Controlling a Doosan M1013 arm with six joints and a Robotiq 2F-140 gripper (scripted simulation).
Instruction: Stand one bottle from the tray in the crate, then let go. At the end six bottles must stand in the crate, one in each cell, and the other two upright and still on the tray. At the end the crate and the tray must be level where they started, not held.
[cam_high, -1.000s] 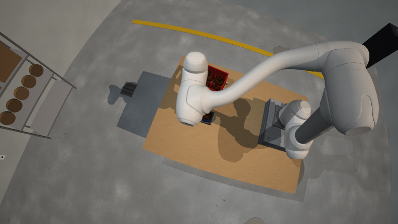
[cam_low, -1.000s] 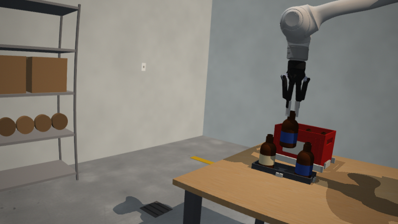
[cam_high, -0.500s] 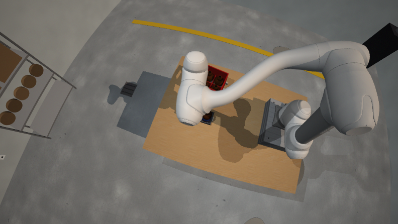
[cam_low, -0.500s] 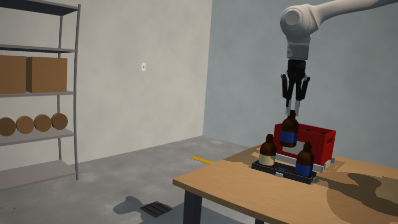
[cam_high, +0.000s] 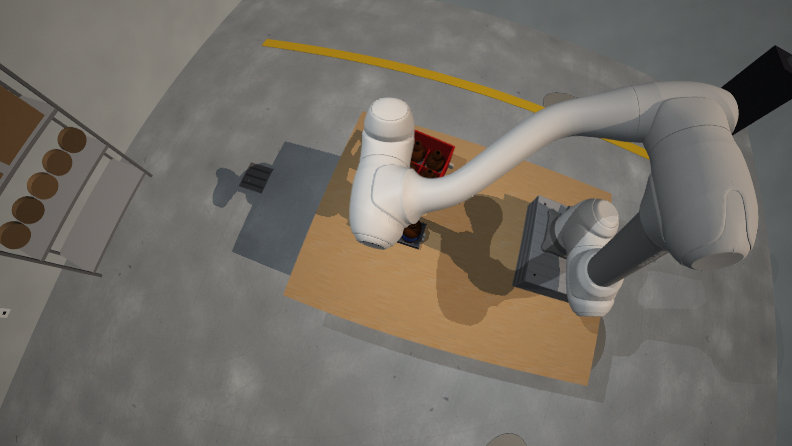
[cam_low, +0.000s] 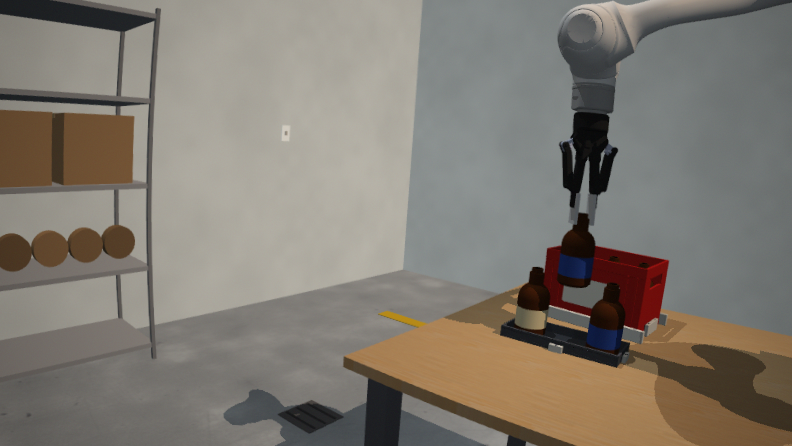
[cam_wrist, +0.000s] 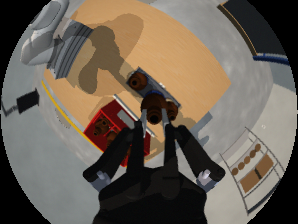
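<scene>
The glass bottle lies 90 mm below my hand. The rest, counted from my hand: dark tray (290 mm below); then red crate (10 mm ahead, 260 mm to the right, 220 mm below).
</scene>
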